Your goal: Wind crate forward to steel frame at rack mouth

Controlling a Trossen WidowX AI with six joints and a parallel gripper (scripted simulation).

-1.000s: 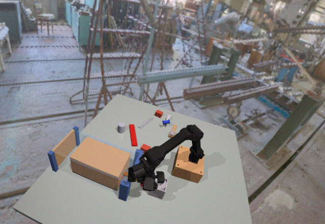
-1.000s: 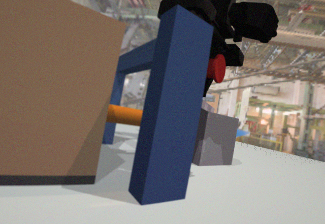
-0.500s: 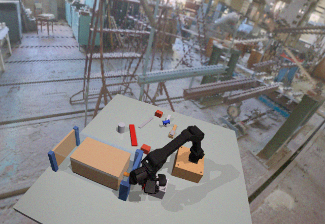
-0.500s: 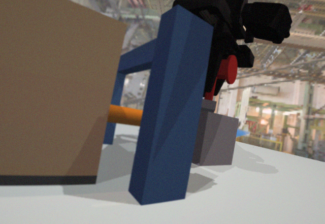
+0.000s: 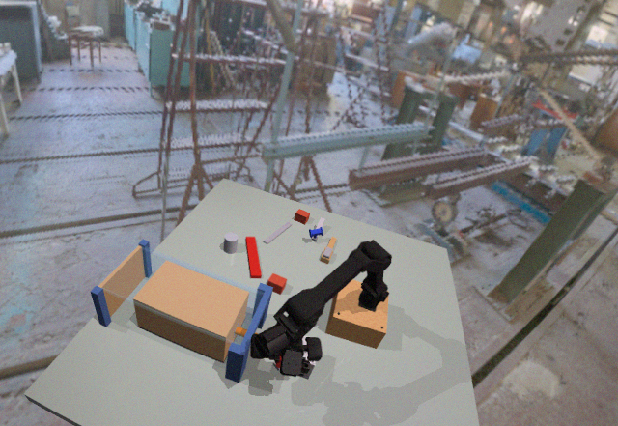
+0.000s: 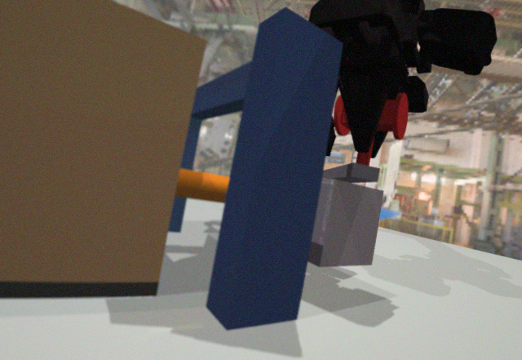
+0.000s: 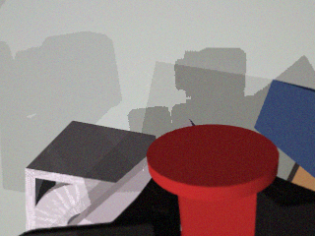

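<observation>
The winch handle with red knob is 30 mm to the right of my gripper tip, 20 mm behind it and 10 mm below it. Round my gripper tip: grey winch: 100 mm to the right, 80 mm below, 60 mm behind; then blue steel frame: 110 mm ahead, 80 mm to the right, 10 mm below; then red bar: 460 mm to the right, 270 mm ahead, 110 mm below.
</observation>
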